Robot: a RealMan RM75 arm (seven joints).
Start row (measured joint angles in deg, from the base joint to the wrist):
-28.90 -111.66 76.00 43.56 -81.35 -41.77 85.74
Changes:
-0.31 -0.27 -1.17 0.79 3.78 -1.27 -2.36
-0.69 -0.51 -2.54 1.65 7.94 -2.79 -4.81
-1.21 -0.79 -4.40 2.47 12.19 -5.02 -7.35
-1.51 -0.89 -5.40 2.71 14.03 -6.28 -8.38
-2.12 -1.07 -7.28 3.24 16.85 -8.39 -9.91
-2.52 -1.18 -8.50 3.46 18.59 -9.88 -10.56
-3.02 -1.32 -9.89 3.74 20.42 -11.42 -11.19
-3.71 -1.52 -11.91 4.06 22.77 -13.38 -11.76
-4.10 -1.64 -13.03 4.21 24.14 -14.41 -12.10
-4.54 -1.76 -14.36 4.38 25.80 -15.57 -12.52
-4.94 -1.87 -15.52 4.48 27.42 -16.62 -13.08
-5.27 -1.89 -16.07 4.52 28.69 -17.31 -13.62
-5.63 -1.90 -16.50 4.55 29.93 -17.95 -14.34
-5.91 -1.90 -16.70 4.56 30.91 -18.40 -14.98
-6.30 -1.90 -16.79 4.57 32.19 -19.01 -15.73
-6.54 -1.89 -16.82 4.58 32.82 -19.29 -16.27
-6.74 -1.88 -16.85 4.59 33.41 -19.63 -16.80
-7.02 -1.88 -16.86 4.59 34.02 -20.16 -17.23
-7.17 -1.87 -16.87 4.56 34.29 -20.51 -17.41
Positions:
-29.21 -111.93 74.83 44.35 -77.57 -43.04 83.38
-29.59 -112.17 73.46 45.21 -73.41 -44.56 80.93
-30.11 -112.45 71.60 46.03 -69.16 -46.79 78.39
-30.41 -112.55 70.60 46.27 -67.32 -48.05 77.36
-31.02 -112.73 68.72 46.80 -64.50 -50.16 75.83
-31.42 -112.84 67.50 47.02 -62.76 -51.65 75.18
-31.92 -112.98 66.11 47.30 -60.93 -53.19 74.55
-32.61 -113.18 64.09 47.62 -58.58 -55.15 73.98
-33.00 -113.30 62.97 47.77 -57.21 -56.18 73.64
-33.44 -113.42 61.64 47.94 -55.55 -57.34 73.22
-33.84 -113.53 60.48 48.04 -53.93 -58.39 72.66
-34.17 -113.55 59.93 48.08 -52.66 -59.08 72.12
-34.53 -113.56 59.50 48.11 -51.42 -59.72 71.40
-34.81 -113.56 59.30 48.12 -50.44 -60.17 70.76
-35.20 -113.56 59.21 48.13 -49.16 -60.78 70.01
-35.44 -113.55 59.18 48.14 -48.53 -61.06 69.47
-35.64 -113.54 59.15 48.15 -47.94 -61.40 68.94
-35.92 -113.54 59.14 48.15 -47.33 -61.93 68.51
-36.07 -113.53 59.13 48.12 -47.06 -62.28 68.33

